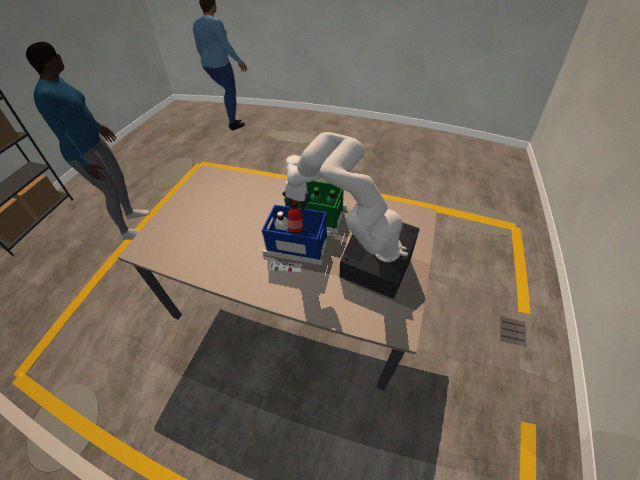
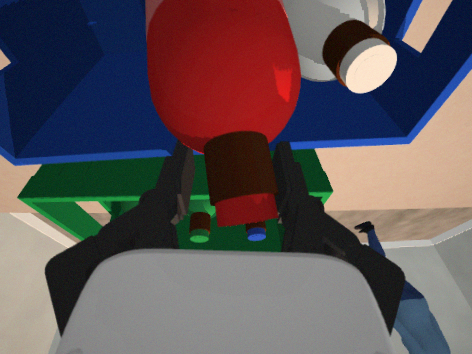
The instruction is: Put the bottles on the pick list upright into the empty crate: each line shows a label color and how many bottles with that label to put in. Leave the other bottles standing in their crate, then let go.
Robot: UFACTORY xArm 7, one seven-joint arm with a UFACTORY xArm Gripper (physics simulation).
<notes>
I see my gripper (image 2: 233, 155) and a red bottle (image 2: 225, 86).
</notes>
